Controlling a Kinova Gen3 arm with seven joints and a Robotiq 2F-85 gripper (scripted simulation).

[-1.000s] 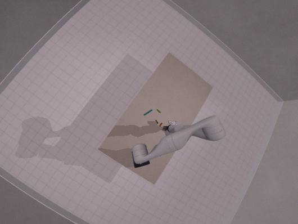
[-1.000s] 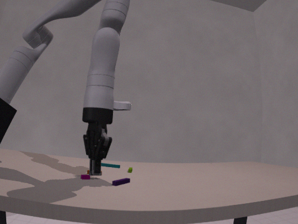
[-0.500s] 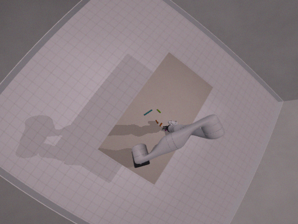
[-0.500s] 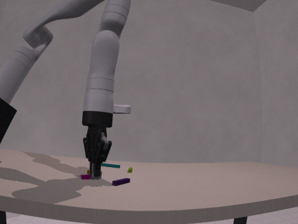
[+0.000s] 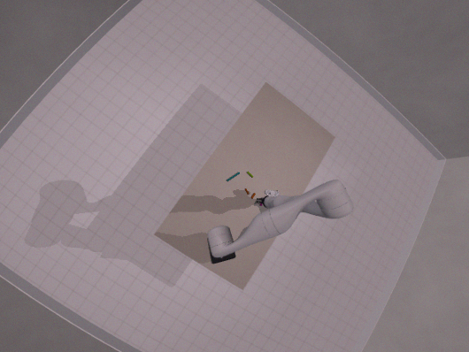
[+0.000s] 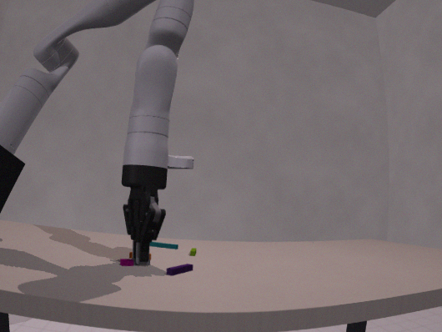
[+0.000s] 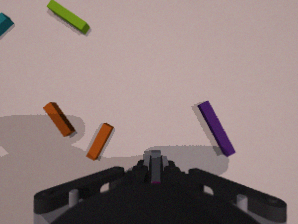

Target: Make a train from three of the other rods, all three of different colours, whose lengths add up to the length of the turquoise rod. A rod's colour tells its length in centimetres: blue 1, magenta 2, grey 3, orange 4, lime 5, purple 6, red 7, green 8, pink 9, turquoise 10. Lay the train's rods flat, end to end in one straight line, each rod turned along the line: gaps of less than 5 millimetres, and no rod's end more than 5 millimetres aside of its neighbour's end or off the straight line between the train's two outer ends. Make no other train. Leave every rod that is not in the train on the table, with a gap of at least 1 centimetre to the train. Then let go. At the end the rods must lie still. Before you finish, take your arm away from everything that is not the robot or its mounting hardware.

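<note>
Right now my hand is 20 mm above the grey rod. The rest, counted from my hand: lime rod (160 mm to the left, 100 mm ahead, 20 mm below); purple rod (60 mm ahead, 40 mm to the right, 20 mm below); magenta rod (20 mm below, 20 mm behind, 10 mm to the right).
</note>
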